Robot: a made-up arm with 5 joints.
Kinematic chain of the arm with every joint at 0, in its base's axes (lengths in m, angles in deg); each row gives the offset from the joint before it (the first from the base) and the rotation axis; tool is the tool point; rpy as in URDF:
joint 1: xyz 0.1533 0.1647 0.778 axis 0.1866 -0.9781 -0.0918
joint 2: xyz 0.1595 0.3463 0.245 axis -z
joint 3: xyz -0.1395 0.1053 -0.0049 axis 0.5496 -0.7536 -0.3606
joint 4: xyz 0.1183 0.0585 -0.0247 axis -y
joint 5: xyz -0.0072 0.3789 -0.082 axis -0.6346 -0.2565 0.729
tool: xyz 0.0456 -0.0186 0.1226 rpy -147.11 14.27 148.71
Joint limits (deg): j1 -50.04..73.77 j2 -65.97..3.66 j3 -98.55..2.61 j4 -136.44..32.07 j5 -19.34..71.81
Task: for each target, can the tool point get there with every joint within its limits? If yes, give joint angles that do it. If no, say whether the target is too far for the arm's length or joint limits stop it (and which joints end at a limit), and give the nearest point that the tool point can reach.
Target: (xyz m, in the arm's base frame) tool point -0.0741 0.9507 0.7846
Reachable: yes | joints 14.65 -28.74 -34.16 -65.10 39.83
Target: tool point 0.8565 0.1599 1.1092
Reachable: no: joint limits stop it (at a limit: joint 1, joint 2, joint 3, joint 4, joint 5) | nearest point 0.0314 0.1759 0.9855 | short by 0.835 m
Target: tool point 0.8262 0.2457 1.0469
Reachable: no: joint limits stop it (at a limit: joint 1, joint 2, joint 3, joint 4, joint 5) | nearest point 0.0314 0.1759 0.9855 | short by 0.800 m
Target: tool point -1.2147 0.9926 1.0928
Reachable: no: too far | nearest point -0.3305 0.7505 0.9059 | short by 0.936 m
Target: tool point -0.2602 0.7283 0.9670
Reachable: yes | joints -34.07 -18.03 -87.01 6.04 59.47
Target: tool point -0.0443 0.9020 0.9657
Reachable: yes | joints 13.52 -36.84 -11.53 18.96 -9.77
